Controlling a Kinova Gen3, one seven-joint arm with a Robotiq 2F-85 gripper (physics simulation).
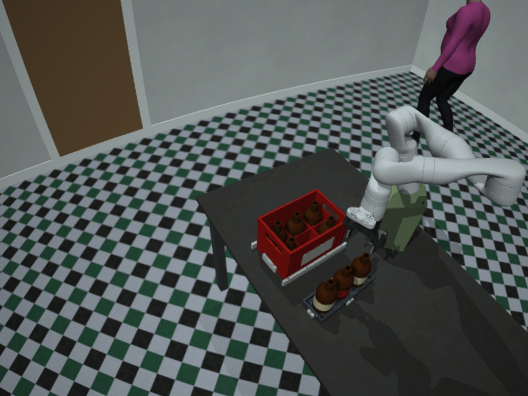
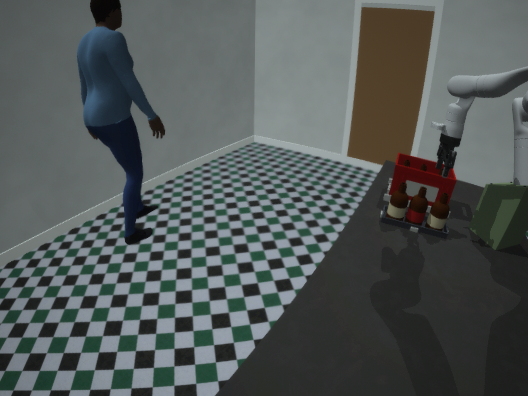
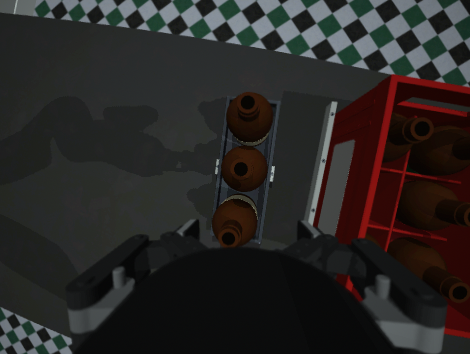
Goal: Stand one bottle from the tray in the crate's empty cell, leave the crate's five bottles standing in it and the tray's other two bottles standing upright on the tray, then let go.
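Note:
Three brown bottles stand upright in a row on the grey tray: a cream-labelled one near the table edge, a red-labelled one in the middle, and a cream-labelled one nearest the robot base. The red crate holds five standing bottles; its empty cell is the middle one of the row facing the tray. My gripper is open and empty, pointing down above the robot-side end of the tray.
A pale rail runs along the crate's foot, between crate and tray. The green robot pedestal stands at the table's robot side. A person in pink and one in blue stand on the floor away from the table.

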